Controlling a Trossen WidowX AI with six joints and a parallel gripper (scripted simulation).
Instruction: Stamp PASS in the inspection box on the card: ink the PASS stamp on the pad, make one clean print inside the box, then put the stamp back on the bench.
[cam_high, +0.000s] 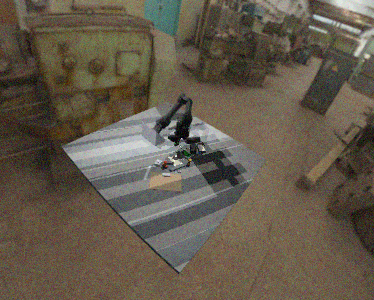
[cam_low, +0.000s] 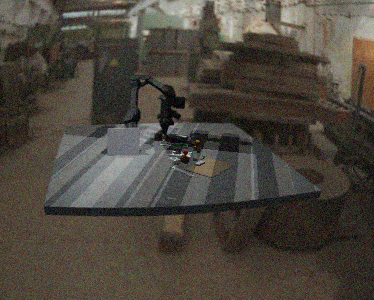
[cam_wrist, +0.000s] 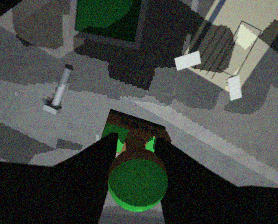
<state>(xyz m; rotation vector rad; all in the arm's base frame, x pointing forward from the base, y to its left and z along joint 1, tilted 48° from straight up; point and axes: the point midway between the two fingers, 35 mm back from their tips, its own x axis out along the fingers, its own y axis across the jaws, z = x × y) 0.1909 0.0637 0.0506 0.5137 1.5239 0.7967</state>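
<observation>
Now: the green ink pad 9 cm ahead of my gripper tip, 8 cm below it and 4 cm to the left of it. From my gripper tip the other things lie so: dark block: 14 cm to the left, 7 cm below, 7 cm ahead; then cream card: 9 cm below, 9 cm ahead, 8 cm to the right; then pass stamp: right at my gripper tip.
</observation>
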